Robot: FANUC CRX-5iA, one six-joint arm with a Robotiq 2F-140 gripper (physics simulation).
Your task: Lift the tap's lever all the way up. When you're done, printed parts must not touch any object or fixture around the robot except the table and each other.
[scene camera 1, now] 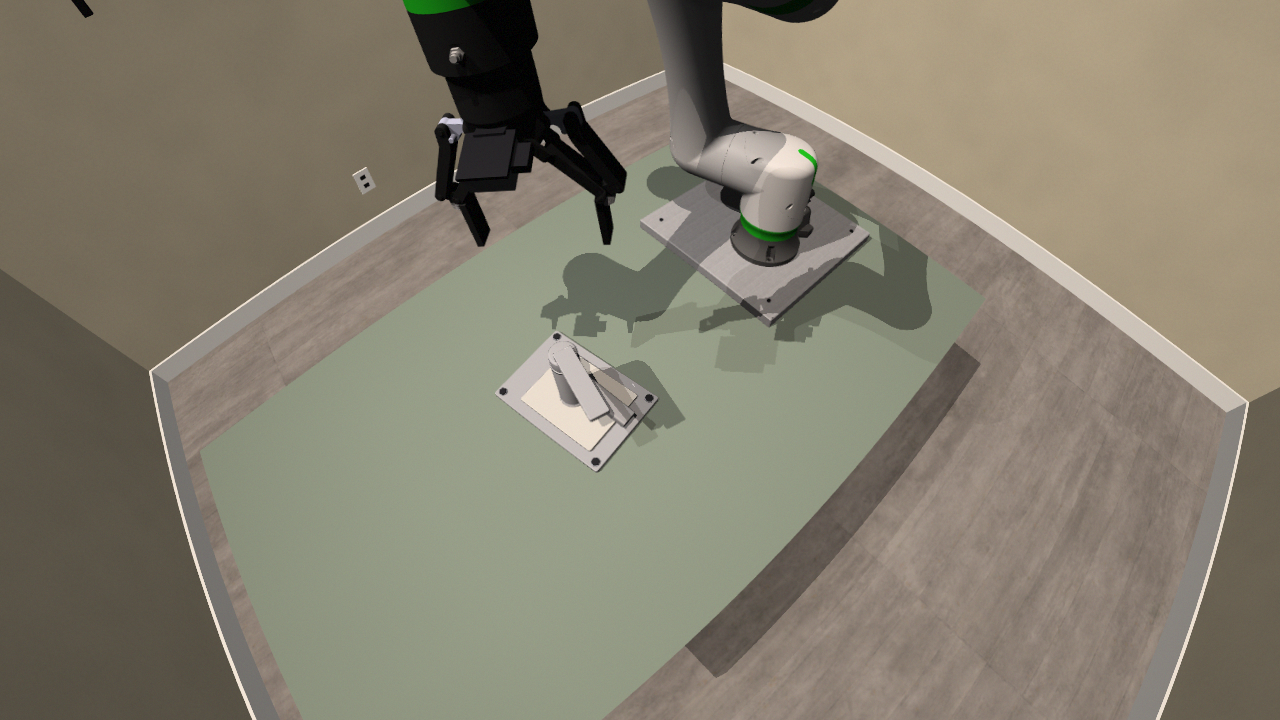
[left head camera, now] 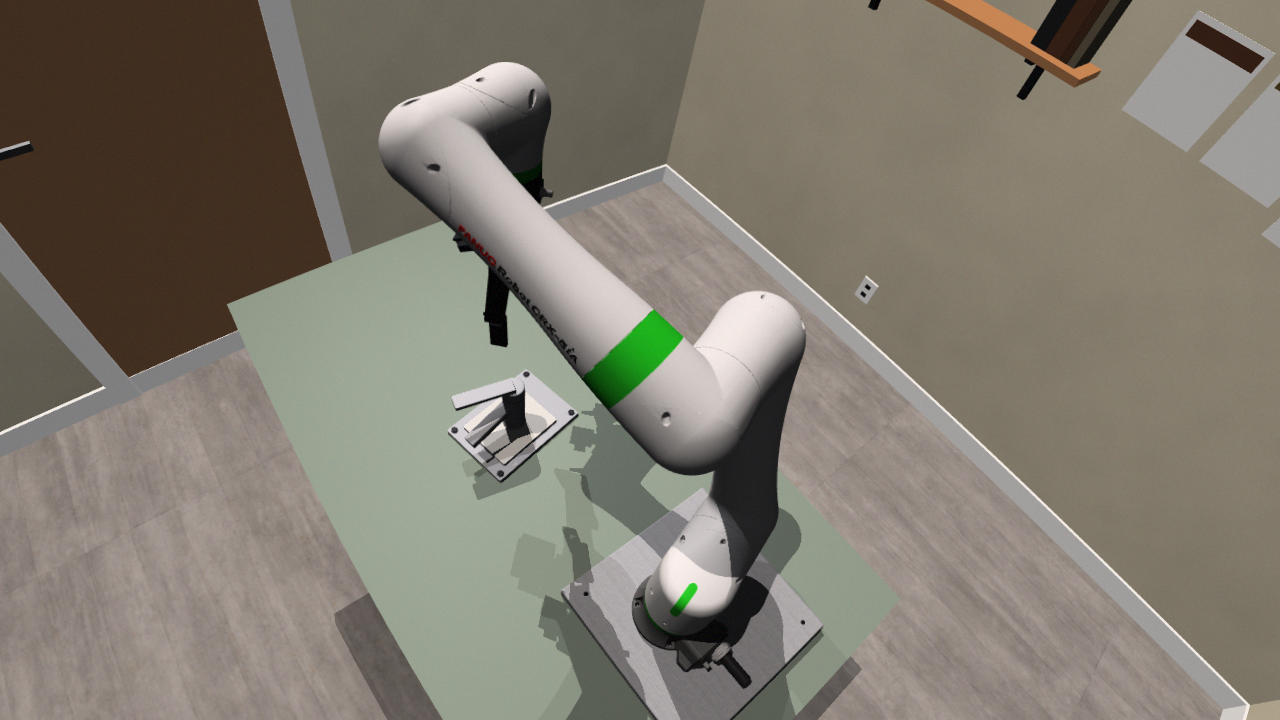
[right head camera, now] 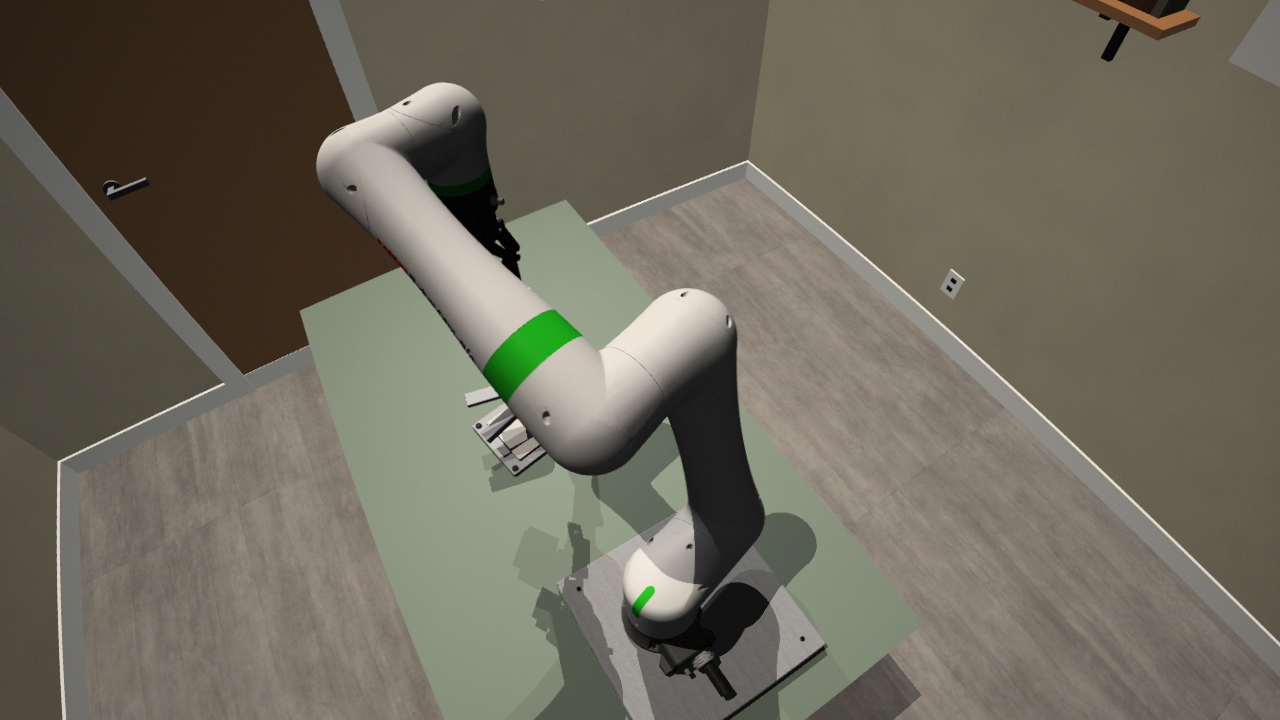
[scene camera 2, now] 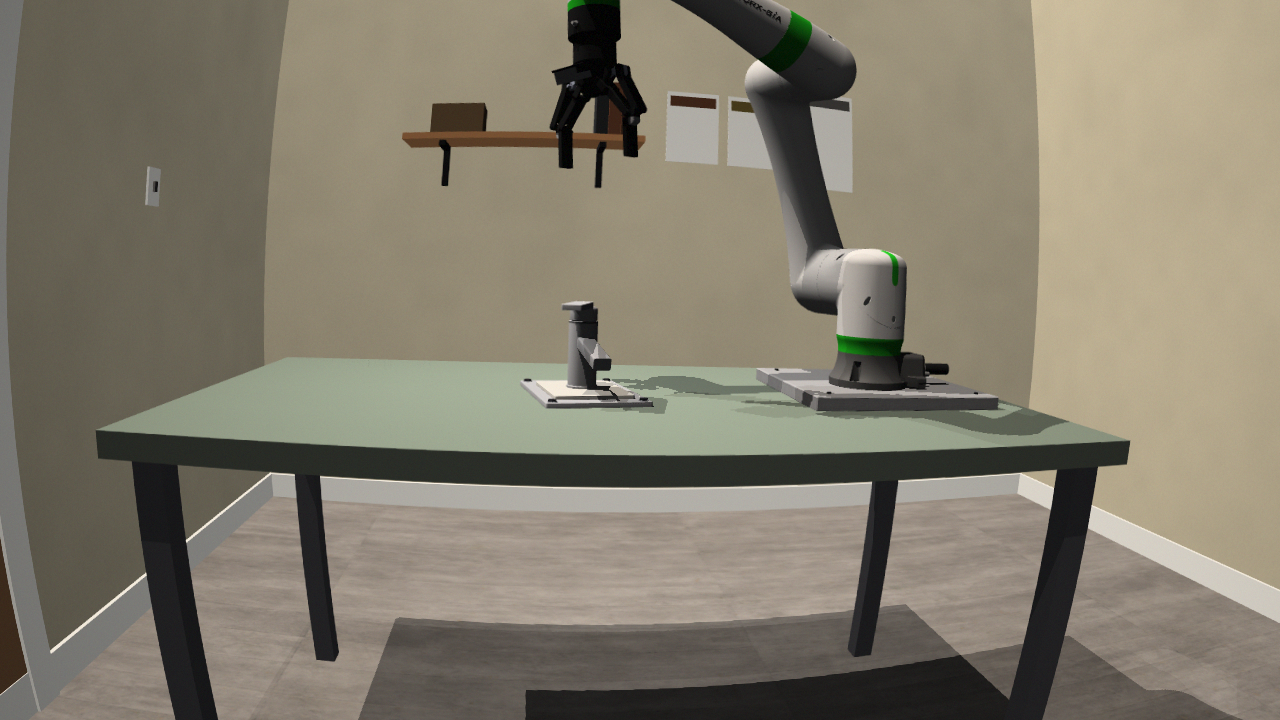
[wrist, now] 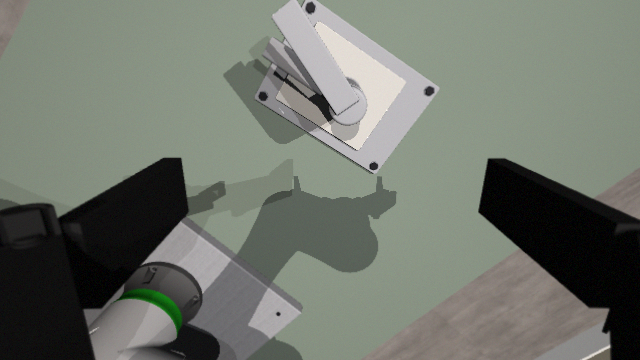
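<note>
The tap has a grey upright body on a light plate bolted to the table. Its flat grey lever sticks out from the top, above the spout. In scene camera 2 the lever's free end shows slightly above the cap; its exact tilt is hard to tell. My gripper is open and empty, pointing down high above the tap and touching nothing. The arm hides part of the tap in the right head view.
The robot's base stands on a metal plate on the green table. A wall shelf with a box is on the wall in the background of scene camera 2.
</note>
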